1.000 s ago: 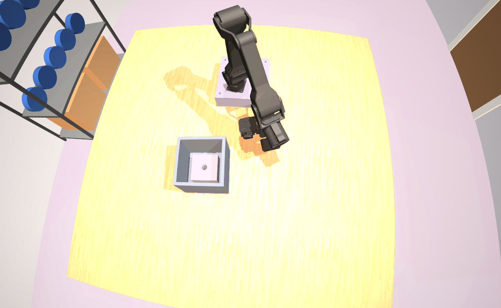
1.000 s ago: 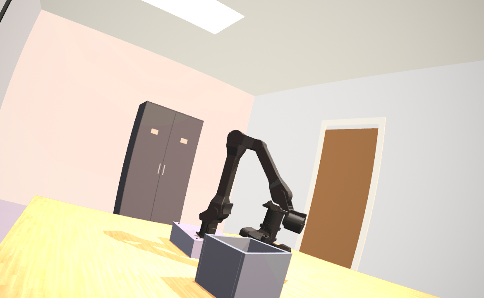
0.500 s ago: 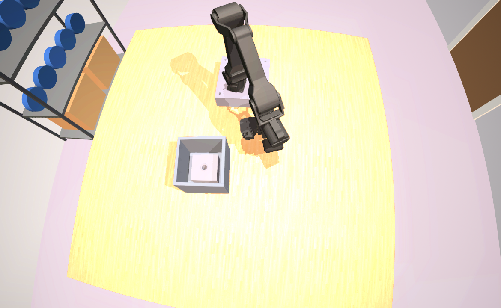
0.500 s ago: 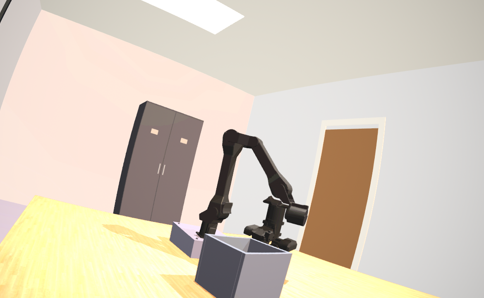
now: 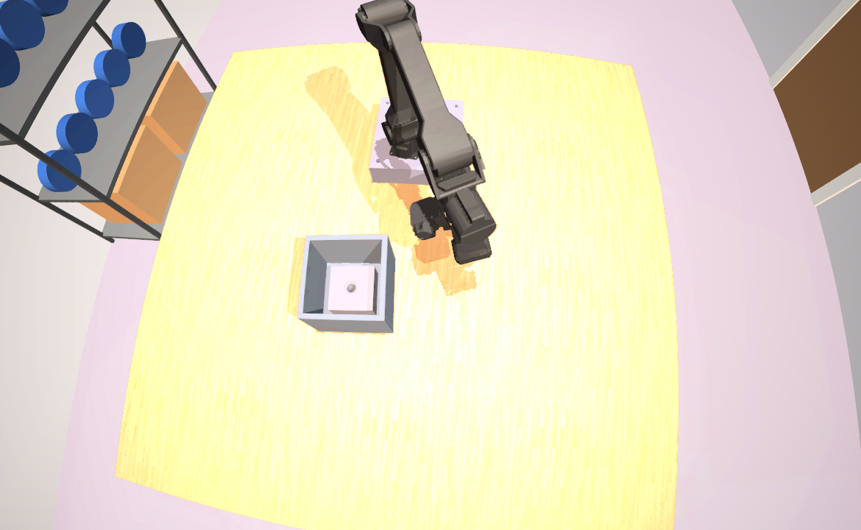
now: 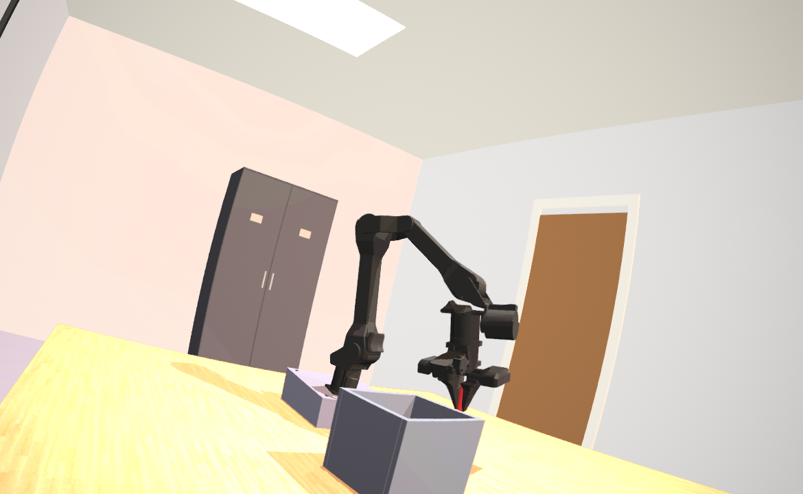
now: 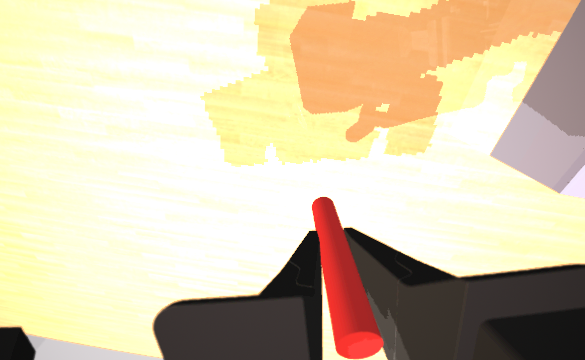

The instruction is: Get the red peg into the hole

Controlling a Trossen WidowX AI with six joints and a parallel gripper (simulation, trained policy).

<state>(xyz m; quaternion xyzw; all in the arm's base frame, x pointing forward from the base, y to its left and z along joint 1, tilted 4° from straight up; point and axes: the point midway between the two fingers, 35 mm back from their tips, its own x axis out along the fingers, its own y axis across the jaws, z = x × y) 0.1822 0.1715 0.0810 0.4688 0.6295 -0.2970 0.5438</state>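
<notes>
Now: gripper tip 150 mm short of the pale plate, 210 mm to the left of it and 60 mm above it. The rest, counted from my gripper tip: red peg 10 mm above.
</notes>
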